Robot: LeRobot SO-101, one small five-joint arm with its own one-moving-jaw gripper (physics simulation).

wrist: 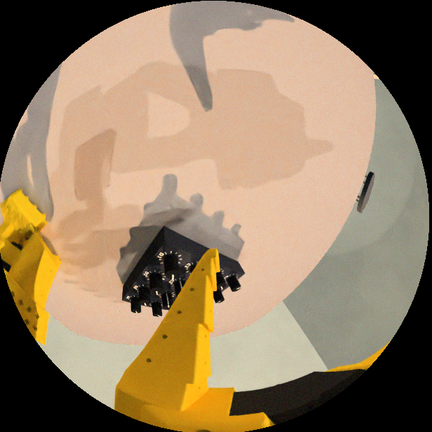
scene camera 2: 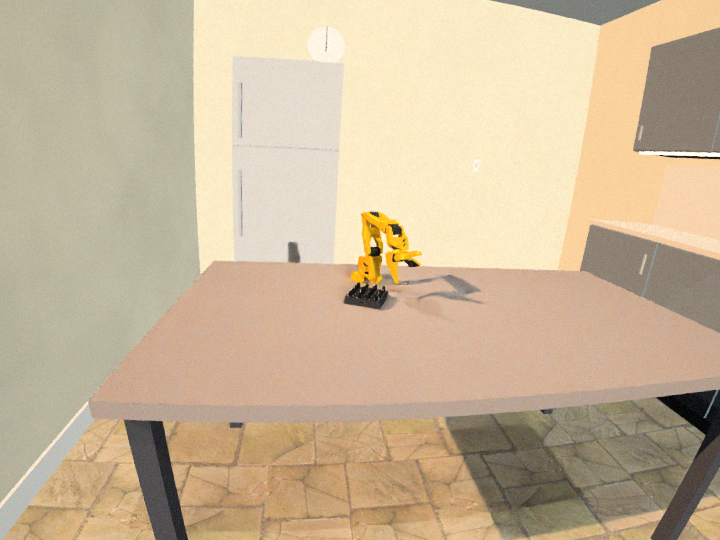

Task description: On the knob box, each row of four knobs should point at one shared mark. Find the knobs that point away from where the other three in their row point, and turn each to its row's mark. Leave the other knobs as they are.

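Seen in the pictures: hand, its tool point: [scene camera 2: 397,282]; arm's base, origin of its link: [scene camera 2: 367,281].
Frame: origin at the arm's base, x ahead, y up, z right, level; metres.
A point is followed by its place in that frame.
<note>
The black knob box [scene camera 2: 365,302] {x 0.235, y 0.016, z 0.040 m} [wrist: 164,241] sits on the table near the arm's base. In the wrist view its upright black knobs stand in rows with small white marks around them. A large knob [wrist: 171,263] shows near the box's corner, and another knob [wrist: 233,283] at its right end. Which way each knob points is too small to tell. My gripper [scene camera 2: 408,269] is fully open and empty, above the table beside the box. In the wrist view its notched fixed jaw [wrist: 186,327] hides several knobs; the moving jaw is out of the picture.
The yellow arm [scene camera 2: 366,270] {x 0.014, y 0.044, z 0.007 m} stands behind the box on the brown table [scene camera 2: 279,354] {x 0.497, y 0.000, z 0.262 m}. Part of the arm also shows at the left edge of the wrist view. Shadows of the arm and the box fall on the table. A fridge [scene camera 2: 284,191] stands against the back wall.
</note>
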